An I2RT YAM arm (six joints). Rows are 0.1 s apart.
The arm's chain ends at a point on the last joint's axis. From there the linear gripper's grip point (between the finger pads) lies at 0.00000 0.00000 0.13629 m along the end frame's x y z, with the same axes.
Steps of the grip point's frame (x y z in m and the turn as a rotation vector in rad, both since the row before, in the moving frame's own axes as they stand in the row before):
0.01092 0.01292 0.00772 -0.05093 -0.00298 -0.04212
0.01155 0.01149 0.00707 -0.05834 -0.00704 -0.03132
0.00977 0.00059 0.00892 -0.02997 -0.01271 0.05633
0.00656 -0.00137 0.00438 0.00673 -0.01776 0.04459
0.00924 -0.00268 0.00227 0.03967 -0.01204 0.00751
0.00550 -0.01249 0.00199 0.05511 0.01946 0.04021
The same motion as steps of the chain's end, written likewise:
0.01118 0.00598 0.00790 -0.05093 -0.00298 -0.04212
0.01238 0.00353 0.00731 -0.05834 -0.00704 -0.03132
0.01162 -0.00344 0.00899 -0.02997 -0.01271 0.05633
0.00896 -0.00040 0.00440 0.00673 -0.01776 0.04459
0.01086 0.00273 0.00239 0.03967 -0.01204 0.00751
0.00270 -0.00504 0.00222 0.05511 0.01946 0.04021

